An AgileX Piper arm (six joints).
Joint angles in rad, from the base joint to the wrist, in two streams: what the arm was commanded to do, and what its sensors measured. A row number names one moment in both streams.
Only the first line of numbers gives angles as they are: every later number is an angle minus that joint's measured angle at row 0.
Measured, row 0: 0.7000, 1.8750, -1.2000, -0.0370, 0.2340, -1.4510
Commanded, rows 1 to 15: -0.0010, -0.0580, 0.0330, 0.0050, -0.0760, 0.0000; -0.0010, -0.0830, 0.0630, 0.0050, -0.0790, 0.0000; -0.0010, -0.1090, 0.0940, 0.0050, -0.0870, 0.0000; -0.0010, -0.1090, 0.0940, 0.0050, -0.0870, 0.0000; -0.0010, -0.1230, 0.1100, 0.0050, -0.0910, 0.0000; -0.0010, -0.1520, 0.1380, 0.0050, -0.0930, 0.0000; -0.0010, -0.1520, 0.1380, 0.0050, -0.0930, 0.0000; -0.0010, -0.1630, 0.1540, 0.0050, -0.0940, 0.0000; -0.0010, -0.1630, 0.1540, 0.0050, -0.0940, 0.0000; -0.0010, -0.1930, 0.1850, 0.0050, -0.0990, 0.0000; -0.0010, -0.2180, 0.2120, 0.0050, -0.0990, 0.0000; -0.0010, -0.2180, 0.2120, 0.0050, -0.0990, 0.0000; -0.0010, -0.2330, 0.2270, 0.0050, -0.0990, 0.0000; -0.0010, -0.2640, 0.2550, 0.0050, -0.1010, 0.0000; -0.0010, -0.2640, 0.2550, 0.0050, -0.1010, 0.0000
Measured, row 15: 0.0000, -0.2070, 0.2290, 0.0000, -0.0280, -0.0080
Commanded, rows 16 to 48: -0.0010, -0.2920, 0.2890, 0.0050, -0.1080, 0.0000; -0.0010, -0.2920, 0.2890, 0.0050, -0.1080, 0.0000; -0.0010, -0.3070, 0.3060, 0.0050, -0.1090, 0.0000; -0.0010, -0.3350, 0.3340, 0.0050, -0.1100, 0.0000; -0.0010, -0.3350, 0.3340, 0.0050, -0.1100, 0.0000; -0.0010, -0.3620, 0.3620, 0.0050, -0.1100, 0.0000; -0.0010, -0.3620, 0.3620, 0.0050, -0.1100, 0.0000; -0.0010, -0.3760, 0.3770, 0.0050, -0.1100, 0.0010; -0.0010, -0.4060, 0.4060, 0.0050, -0.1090, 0.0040; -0.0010, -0.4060, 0.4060, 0.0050, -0.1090, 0.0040; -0.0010, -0.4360, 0.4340, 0.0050, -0.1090, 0.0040; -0.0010, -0.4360, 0.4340, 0.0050, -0.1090, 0.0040; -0.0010, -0.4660, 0.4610, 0.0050, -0.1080, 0.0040; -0.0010, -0.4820, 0.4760, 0.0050, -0.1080, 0.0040; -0.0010, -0.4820, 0.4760, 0.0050, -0.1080, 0.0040; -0.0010, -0.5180, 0.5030, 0.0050, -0.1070, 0.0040; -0.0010, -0.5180, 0.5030, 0.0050, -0.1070, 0.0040; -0.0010, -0.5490, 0.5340, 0.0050, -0.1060, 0.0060; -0.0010, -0.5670, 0.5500, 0.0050, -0.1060, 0.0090; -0.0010, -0.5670, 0.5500, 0.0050, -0.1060, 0.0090; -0.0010, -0.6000, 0.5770, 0.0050, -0.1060, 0.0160; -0.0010, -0.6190, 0.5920, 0.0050, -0.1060, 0.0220; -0.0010, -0.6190, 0.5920, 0.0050, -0.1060, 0.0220; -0.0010, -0.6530, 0.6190, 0.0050, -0.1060, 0.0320; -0.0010, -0.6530, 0.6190, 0.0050, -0.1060, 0.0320; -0.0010, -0.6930, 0.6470, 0.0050, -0.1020, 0.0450; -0.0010, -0.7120, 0.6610, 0.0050, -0.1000, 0.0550; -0.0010, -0.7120, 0.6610, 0.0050, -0.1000, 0.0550; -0.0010, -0.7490, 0.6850, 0.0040, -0.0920, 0.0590; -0.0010, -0.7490, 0.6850, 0.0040, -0.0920, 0.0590; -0.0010, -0.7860, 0.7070, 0.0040, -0.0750, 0.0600; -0.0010, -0.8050, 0.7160, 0.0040, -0.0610, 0.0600; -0.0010, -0.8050, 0.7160, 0.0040, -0.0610, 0.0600
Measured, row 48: -0.0010, -0.7440, 0.7000, 0.0010, -0.0260, 0.0460
